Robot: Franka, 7 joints.
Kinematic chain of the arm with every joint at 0, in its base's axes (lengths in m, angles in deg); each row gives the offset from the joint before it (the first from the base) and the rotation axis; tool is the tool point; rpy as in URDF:
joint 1: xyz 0 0 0.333 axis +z
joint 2: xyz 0 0 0 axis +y
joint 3: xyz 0 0 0.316 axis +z
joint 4: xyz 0.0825 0 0 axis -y
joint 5: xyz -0.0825 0 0.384 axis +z
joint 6: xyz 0 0 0 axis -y
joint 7: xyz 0.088 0 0 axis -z
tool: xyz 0 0 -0.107 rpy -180 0 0
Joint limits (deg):
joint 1: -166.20..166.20
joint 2: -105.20..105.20
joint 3: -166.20..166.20
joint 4: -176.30..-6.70
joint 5: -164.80..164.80
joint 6: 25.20..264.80
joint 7: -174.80..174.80
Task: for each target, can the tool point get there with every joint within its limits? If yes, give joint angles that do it. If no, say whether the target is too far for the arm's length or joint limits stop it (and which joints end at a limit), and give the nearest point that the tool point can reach.
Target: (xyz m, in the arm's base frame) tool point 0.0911 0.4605 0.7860
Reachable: yes | joints -62.66 -84.00 29.02 -106.08 -23.77 233.64 -0.47
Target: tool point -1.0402 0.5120 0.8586
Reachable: no: too far | nearest point -0.7010 0.3451 0.6872 | short by 0.415 m
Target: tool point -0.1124 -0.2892 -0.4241
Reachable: no: joint limits stop it (at a limit: joint 2) | nearest point -0.1114 -0.2865 -0.3602 | short by 0.064 m
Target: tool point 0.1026 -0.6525 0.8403
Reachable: yes | joints 129.68 -58.45 61.73 -38.49 52.53 118.80 123.01
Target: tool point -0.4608 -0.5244 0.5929
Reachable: yes | joints 89.09 -67.64 100.21 -70.77 63.20 212.67 137.81
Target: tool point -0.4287 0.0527 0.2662
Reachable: yes | joints -101.58 -34.87 -95.14 -145.54 59.19 126.59 85.49
